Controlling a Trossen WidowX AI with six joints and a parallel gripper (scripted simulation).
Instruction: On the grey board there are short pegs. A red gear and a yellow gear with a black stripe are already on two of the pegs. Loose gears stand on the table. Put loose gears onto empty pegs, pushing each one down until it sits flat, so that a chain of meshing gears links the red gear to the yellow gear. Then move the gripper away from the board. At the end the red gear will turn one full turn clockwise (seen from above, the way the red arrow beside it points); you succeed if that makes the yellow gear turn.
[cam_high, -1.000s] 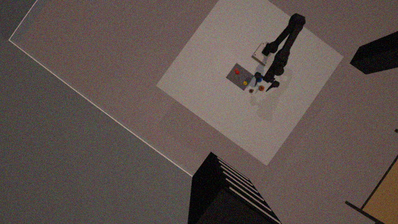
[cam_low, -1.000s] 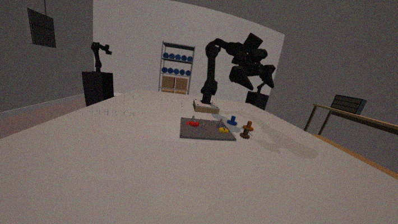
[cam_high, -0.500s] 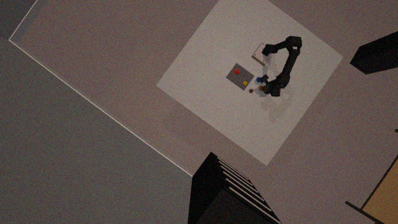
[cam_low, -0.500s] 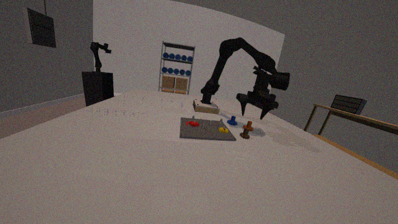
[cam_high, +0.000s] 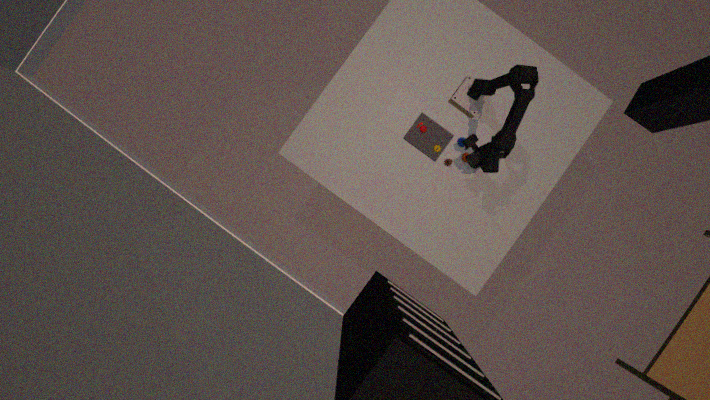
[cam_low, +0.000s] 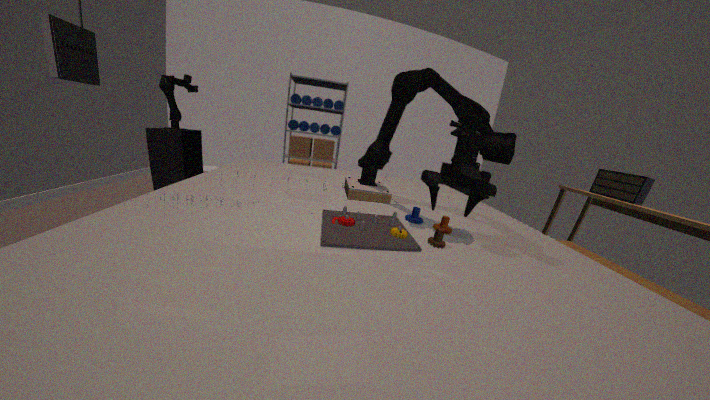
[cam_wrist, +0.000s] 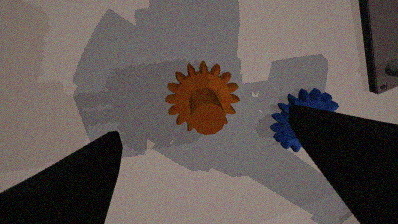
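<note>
Right now the orange gear is 40 mm below my gripper tip. The rest, counted from my gripper tip: brown gear (70 mm to the right, 70 mm ahead, 40 mm below); then blue gear (60 mm to the right, 60 mm behind, 40 mm below); then yellow gear (160 mm to the right, 40 mm below, 40 mm ahead).
</note>
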